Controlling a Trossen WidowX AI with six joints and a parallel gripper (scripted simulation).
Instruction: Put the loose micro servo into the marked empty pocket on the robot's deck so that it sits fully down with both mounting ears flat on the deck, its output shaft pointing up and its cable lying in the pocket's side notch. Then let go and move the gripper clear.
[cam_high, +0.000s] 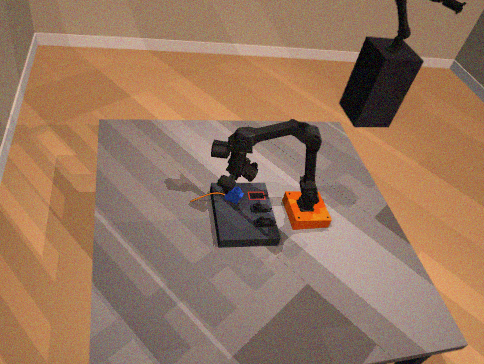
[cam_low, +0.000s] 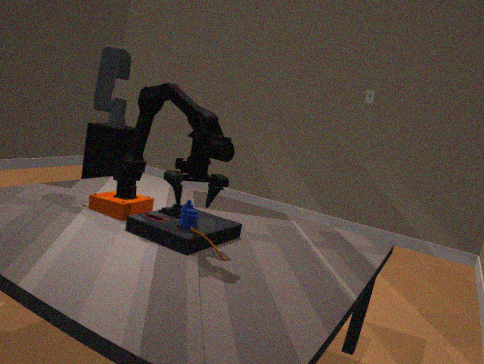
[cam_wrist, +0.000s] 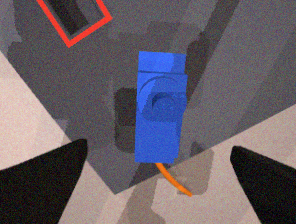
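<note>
My gripper tip is now 10 mm past the dark robot deck, 60 mm to the right of it and 90 mm above it.
</note>
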